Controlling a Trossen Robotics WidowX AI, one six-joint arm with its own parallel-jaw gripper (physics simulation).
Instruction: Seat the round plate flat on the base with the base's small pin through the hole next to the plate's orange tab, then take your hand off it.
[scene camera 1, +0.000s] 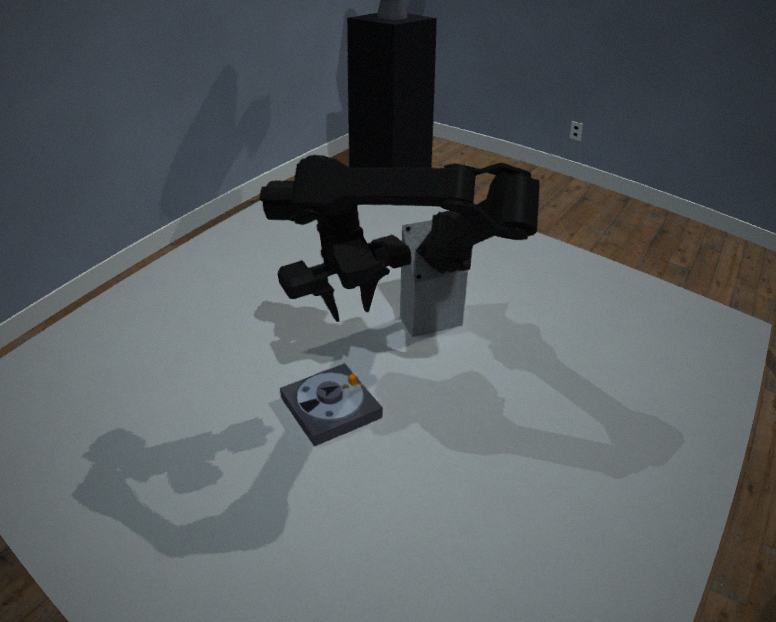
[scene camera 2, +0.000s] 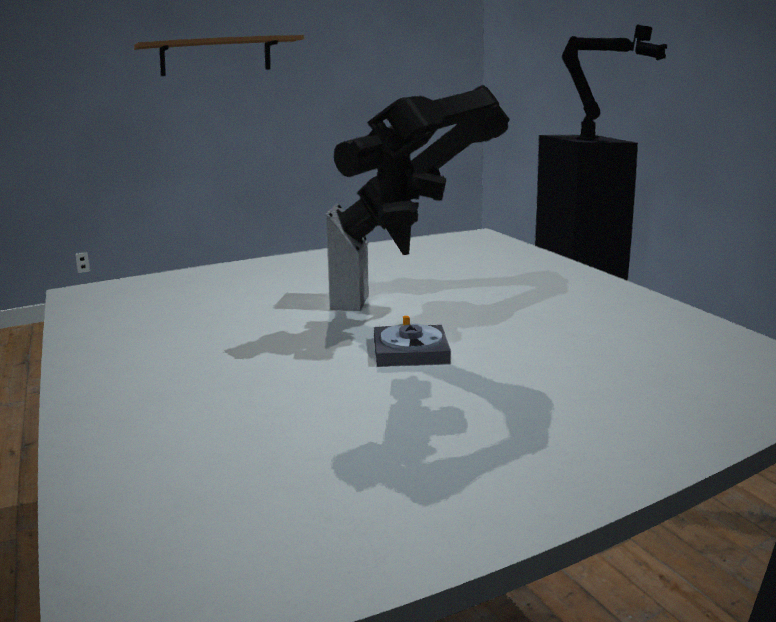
The gripper shows in scene camera 1 and in scene camera 2. A round grey plate shows in scene camera 1 and in scene camera 2. The same spot on the round grey plate: (scene camera 1: 352, 399) is (scene camera 2: 425, 328). One and the same spot on the gripper: (scene camera 2: 400, 233) is (scene camera 1: 325, 301).
